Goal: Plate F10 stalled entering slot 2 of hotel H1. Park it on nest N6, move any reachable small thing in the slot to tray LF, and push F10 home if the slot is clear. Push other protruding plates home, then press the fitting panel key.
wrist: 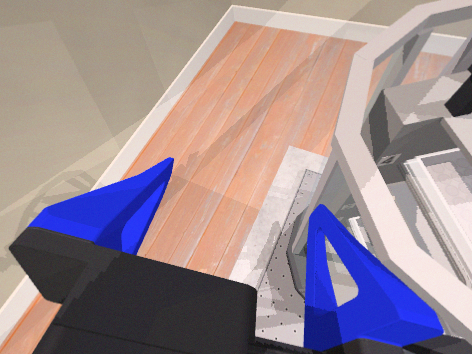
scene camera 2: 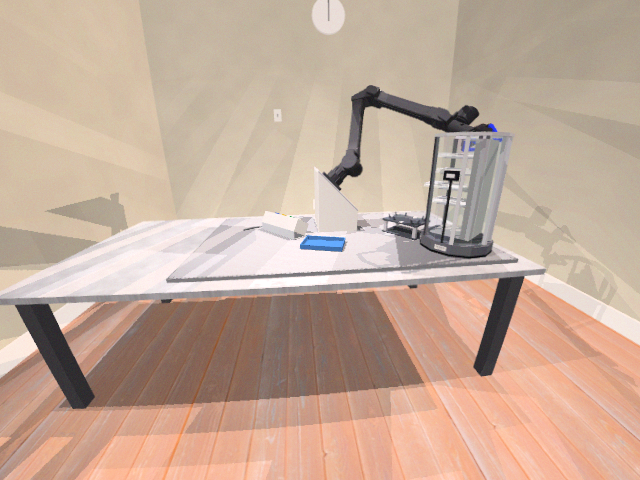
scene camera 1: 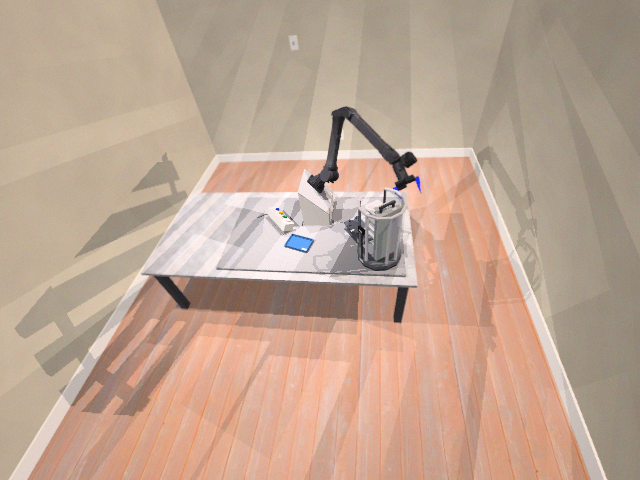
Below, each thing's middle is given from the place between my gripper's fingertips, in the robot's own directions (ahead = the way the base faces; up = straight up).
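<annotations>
Clear cylindrical plate rack (scene camera 2: 468, 170): 16 cm below my hand, 14 cm to the right, 10 cm ahead.
</annotations>
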